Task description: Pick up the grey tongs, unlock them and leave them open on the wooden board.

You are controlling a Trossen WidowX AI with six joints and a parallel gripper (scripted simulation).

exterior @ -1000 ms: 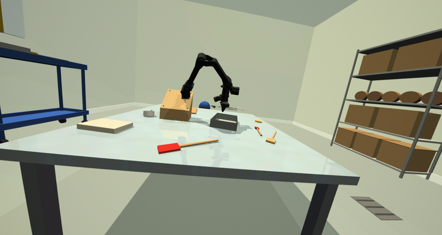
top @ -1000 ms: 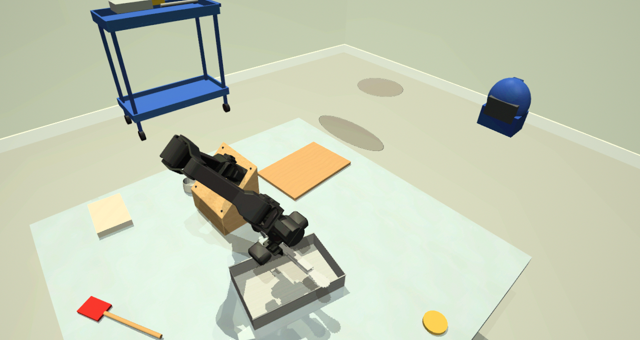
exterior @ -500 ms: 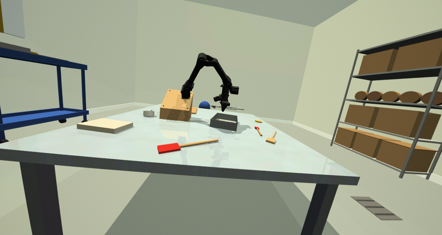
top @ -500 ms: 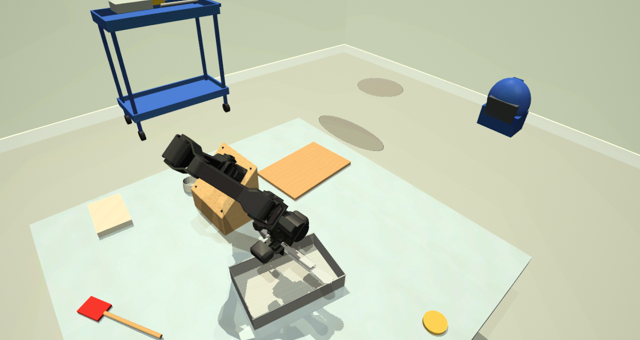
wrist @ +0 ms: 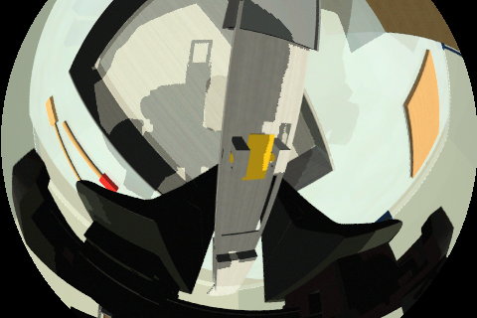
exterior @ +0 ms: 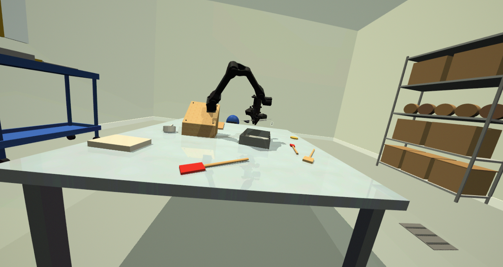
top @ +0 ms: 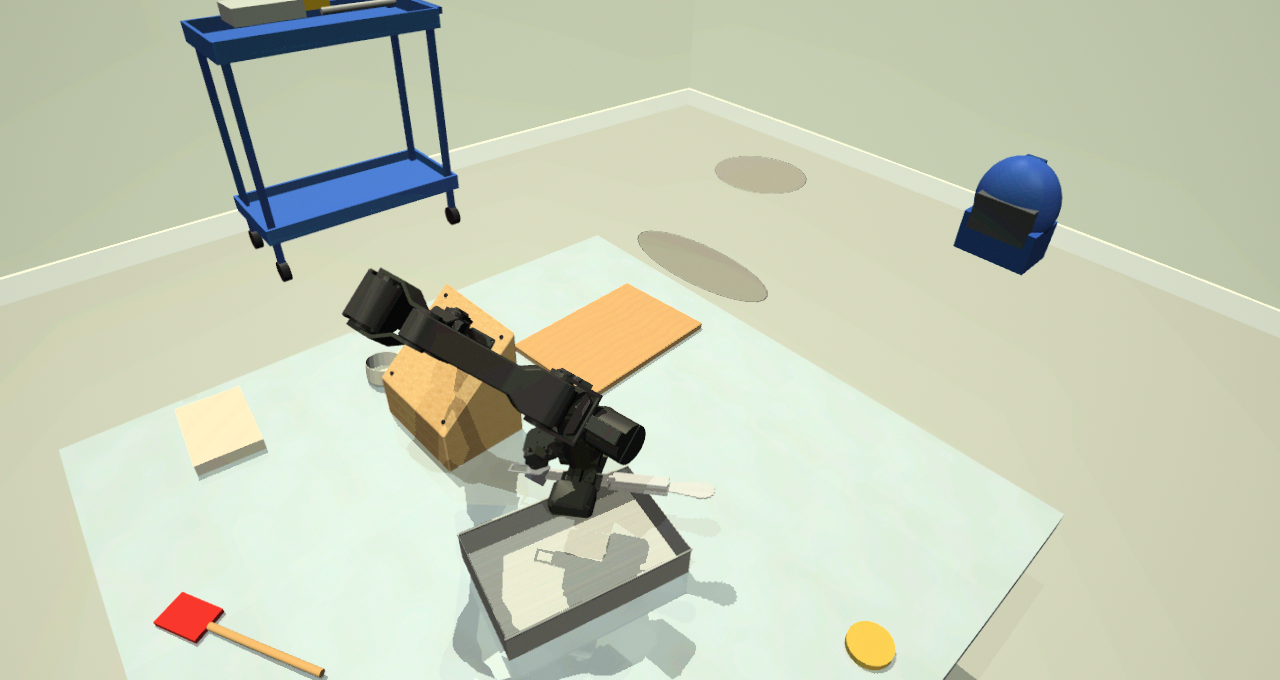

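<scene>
Now: the yellow lock piece 3 cm behind my gripper tip, 3 cm above it and 2 cm to the right of it. Round my gripper tip: wooden board: 42 cm to the left, 34 cm behind, 10 cm below; grey roasting tin: 8 cm below, 6 cm to the right, 2 cm ahead; yellow disc: 44 cm ahead, 13 cm to the left, 10 cm below.
</scene>
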